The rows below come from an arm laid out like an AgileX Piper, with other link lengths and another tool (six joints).
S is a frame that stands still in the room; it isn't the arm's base.
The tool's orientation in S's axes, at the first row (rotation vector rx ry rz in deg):
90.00, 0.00, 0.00
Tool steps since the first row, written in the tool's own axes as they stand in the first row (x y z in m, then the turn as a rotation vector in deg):
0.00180, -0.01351, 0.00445, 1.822, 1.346, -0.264
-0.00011, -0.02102, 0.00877, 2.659, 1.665, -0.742
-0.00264, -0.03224, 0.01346, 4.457, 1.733, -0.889
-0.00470, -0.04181, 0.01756, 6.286, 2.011, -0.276
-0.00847, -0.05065, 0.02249, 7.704, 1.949, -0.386
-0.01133, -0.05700, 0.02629, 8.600, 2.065, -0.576
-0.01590, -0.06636, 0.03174, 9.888, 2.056, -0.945
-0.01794, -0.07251, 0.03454, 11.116, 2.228, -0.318
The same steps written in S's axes. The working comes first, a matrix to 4 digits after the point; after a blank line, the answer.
The tool's axes in the first row as the columns of a matrix, in S's axes (used below as rounded here):
1.0000, 0.0000, 0.0000
0.0000, 0.0000, -1.0000
0.0000, 1.0000, 0.0000

0.00180, -0.00445, -0.01351, 1.822, 0.264, 1.346
-0.00011, -0.00877, -0.02102, 2.659, 0.742, 1.665
-0.00264, -0.01346, -0.03224, 4.457, 0.889, 1.733
-0.00470, -0.01756, -0.04181, 6.286, 0.276, 2.011
-0.00847, -0.02249, -0.05065, 7.704, 0.386, 1.949
-0.01133, -0.02629, -0.05700, 8.600, 0.576, 2.065
-0.01590, -0.03174, -0.06636, 9.888, 0.945, 2.056
-0.01794, -0.03454, -0.07251, 11.116, 0.318, 2.228

